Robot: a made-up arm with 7 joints.
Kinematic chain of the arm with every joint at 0, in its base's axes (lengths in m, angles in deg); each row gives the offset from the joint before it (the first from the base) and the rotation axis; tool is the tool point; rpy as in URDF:
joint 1: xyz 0 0 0.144 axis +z
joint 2: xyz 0 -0.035 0.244 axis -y
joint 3: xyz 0 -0.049 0.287 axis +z
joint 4: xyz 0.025 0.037 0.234 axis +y
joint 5: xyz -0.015 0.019 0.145 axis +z
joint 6: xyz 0 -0.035 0.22 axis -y
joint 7: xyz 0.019 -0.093 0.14 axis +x
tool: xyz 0 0 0 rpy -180 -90 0
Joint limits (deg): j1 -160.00..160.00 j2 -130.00..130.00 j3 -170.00..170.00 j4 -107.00..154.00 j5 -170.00..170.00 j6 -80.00..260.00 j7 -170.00..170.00
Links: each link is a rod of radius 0.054 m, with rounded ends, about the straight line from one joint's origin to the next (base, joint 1, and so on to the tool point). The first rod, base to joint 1, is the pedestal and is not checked.
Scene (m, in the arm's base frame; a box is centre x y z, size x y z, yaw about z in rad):
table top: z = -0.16
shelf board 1: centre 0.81 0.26 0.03 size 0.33 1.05 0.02 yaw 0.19
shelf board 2: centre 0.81 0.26 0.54 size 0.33 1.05 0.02 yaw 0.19
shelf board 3: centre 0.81 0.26 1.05 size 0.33 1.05 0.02 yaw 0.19
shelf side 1: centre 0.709 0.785 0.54 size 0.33 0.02 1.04 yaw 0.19
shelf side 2: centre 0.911 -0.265 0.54 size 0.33 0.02 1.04 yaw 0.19
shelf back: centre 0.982 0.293 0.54 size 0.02 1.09 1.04 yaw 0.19
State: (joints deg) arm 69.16 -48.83 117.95 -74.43 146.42 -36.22 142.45
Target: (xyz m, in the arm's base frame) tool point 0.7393 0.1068 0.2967
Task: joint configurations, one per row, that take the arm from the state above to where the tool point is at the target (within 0.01 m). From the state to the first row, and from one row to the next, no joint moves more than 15 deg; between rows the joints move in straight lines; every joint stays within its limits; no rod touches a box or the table.
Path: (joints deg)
1: 77.92 -50.75 107.93 -83.92 149.02 -43.27 142.45
2: 86.69 -52.68 97.90 -93.40 151.61 -50.31 142.45
3: 95.45 -54.60 87.88 -102.89 154.21 -57.36 142.45
4: 87.12 -59.94 102.23 -103.92 158.15 -57.76 142.45
5: 78.80 -65.27 116.58 -104.94 162.10 -58.15 142.45
6: 70.47 -70.61 130.93 -105.97 166.05 -58.54 142.45
7: 62.14 -75.95 145.28 -107.00 170.00 -58.94 142.45
8: 58.24 -77.20 141.95 -98.01 161.26 -46.70 142.45
9: 54.34 -78.45 138.63 -89.01 152.52 -34.47 142.45

